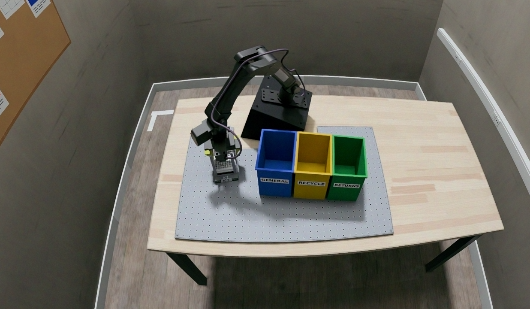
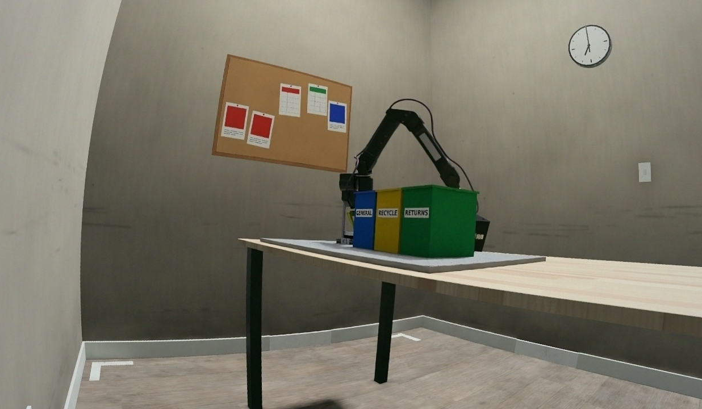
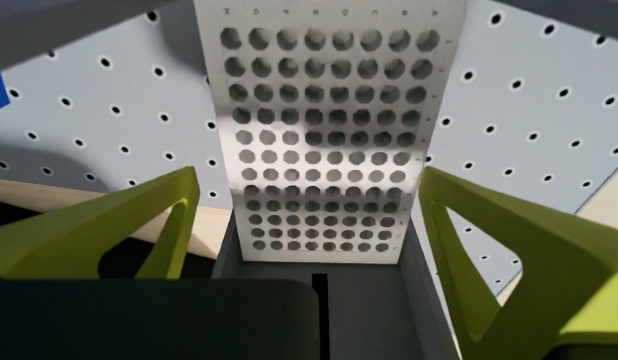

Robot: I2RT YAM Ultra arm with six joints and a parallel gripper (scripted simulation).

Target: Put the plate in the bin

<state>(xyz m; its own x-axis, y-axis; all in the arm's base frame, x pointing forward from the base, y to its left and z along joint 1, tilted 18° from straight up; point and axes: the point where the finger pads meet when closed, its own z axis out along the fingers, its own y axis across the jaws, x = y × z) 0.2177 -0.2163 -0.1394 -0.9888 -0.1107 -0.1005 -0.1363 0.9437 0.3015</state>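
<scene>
My hand is 1 cm to the left of the white 96-well plate and 2 cm above it. The rest, counted from my hand: yellow recycle bin 10 cm ahead, 34 cm to the left, 3 cm above; dark plate 1 cm to the right, 3 cm below; blue general bin 8 cm ahead, 21 cm to the left, 3 cm above.
</scene>
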